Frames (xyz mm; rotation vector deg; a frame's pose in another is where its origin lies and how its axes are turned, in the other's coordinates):
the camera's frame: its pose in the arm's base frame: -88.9 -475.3 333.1 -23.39 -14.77 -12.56
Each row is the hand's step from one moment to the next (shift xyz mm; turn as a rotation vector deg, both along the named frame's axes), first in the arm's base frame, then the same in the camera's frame.
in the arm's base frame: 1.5 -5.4 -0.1 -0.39 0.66 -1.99
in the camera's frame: 2.2 -4.4 -2.6 -1.05 1.21 -1.41
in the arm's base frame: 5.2 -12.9 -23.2 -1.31 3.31 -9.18
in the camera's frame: 0.2 -1.8 -27.0 -4.42 5.94 -6.49
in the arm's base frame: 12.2 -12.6 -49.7 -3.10 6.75 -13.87
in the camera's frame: -0.9 9.9 -51.8 -8.01 10.25 -8.85
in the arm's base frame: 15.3 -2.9 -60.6 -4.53 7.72 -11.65
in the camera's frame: -2.6 23.3 -58.0 -8.87 9.95 -6.19
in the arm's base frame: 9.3 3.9 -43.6 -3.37 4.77 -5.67
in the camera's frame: -4.5 21.7 -38.9 -5.58 5.44 -2.35
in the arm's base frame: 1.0 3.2 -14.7 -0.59 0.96 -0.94
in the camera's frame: -3.8 8.4 -11.9 -0.98 1.05 -0.31
